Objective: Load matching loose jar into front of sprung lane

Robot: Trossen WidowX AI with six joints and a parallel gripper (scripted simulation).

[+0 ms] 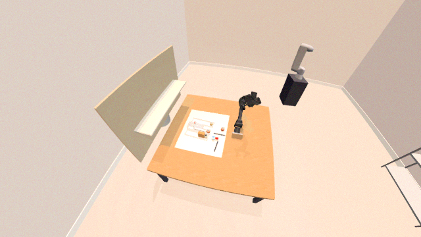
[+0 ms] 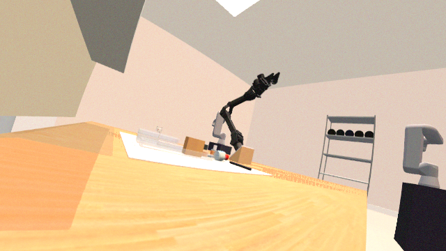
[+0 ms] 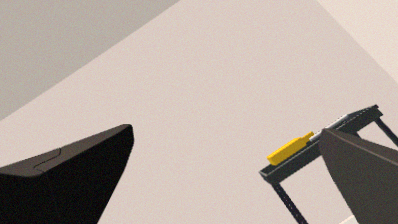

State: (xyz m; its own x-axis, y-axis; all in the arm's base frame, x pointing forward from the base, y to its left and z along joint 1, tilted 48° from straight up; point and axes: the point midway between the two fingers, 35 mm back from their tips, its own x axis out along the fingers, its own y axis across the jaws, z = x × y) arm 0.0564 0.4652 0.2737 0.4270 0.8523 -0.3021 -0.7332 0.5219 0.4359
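Now: gripper tip 57 cm above the brown box, 41 cm short of it and 9 cm to the left of it. From my gripper tip the other things lie so: sprung lane unit: 59 cm below, 48 cm ahead, 21 cm to the right.
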